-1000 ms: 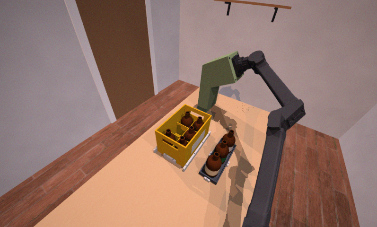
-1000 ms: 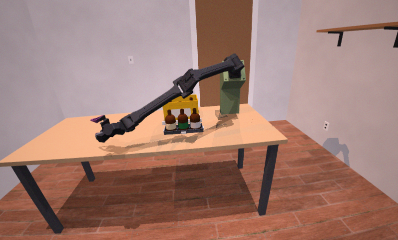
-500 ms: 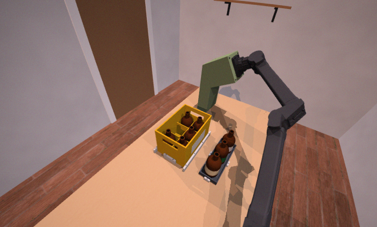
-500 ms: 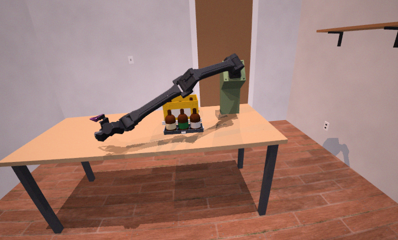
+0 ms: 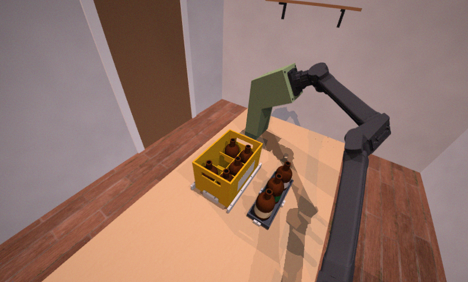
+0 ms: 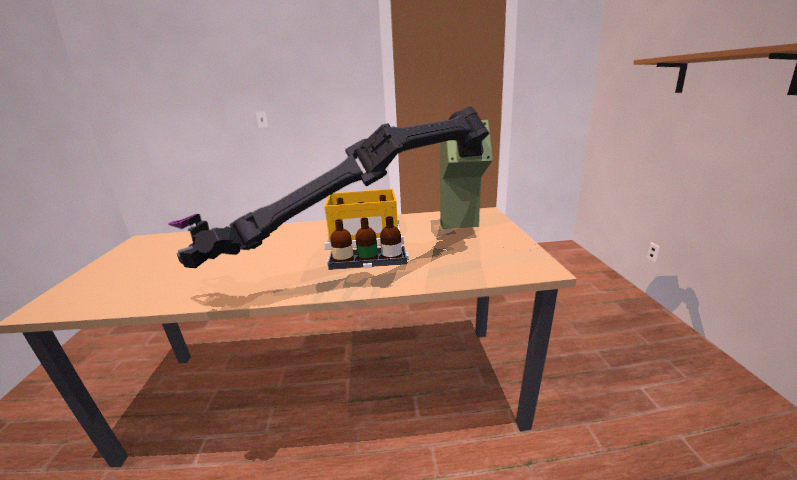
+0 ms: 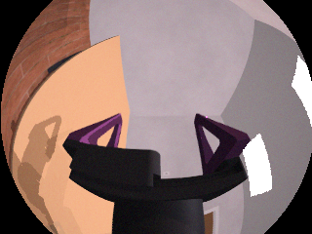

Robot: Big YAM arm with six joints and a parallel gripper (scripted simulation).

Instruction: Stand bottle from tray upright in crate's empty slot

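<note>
Now: hand 530 mm past the glass bottle, 210 mm to the left of it and 130 mm above it. Round my hand: dark tray: 530 mm behind, 210 mm to the right, 200 mm below; yellow crate: 510 mm behind, 430 mm to the right, 130 mm below.
</note>
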